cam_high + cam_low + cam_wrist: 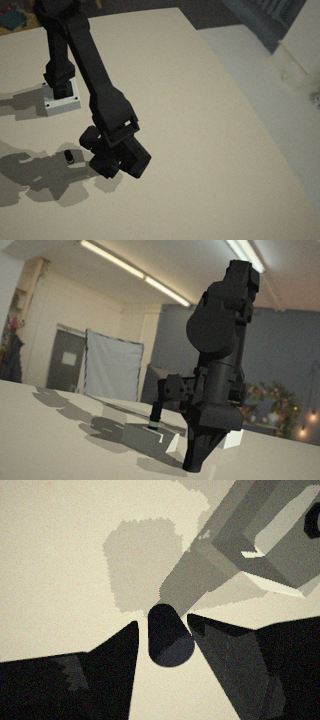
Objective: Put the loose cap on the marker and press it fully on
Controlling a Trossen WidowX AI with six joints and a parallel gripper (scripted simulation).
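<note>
My gripper tip is now 120 mm to the left of the holder block and 30 mm past it. The rest, counted from my gripper tip: marker cap (10 mm above).
</note>
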